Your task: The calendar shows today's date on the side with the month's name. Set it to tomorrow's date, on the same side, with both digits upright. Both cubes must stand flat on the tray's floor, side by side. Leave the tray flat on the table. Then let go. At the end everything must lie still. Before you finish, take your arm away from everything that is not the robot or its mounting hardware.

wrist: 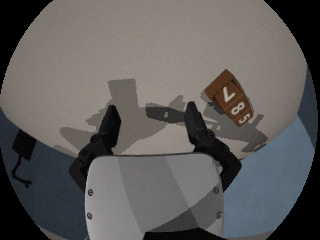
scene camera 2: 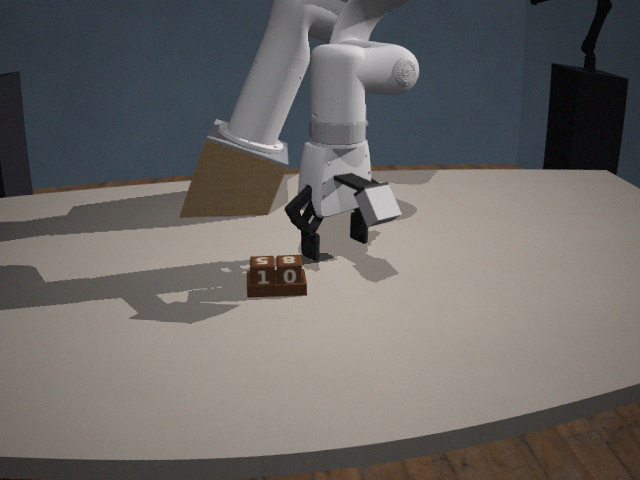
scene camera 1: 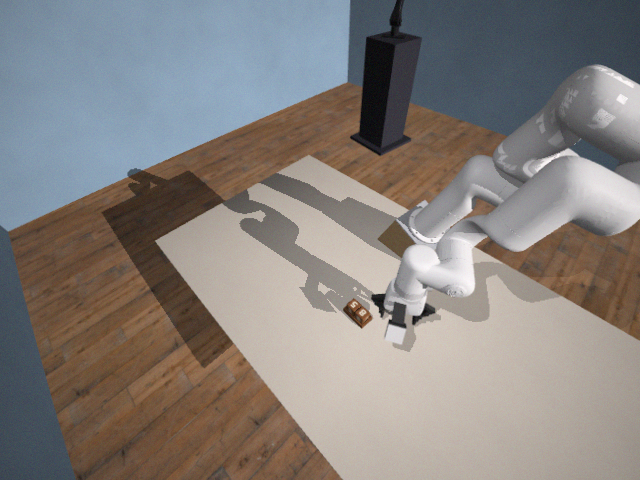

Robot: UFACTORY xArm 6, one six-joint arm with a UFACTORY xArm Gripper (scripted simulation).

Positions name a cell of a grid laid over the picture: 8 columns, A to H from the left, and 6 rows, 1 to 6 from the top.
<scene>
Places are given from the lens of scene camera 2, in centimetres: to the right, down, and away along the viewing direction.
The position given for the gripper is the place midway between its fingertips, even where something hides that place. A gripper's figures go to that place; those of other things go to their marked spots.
gripper (scene camera 2: E4): 2, 1, 84
brown calendar tray (scene camera 2: D4): -4, 6, 74
</scene>
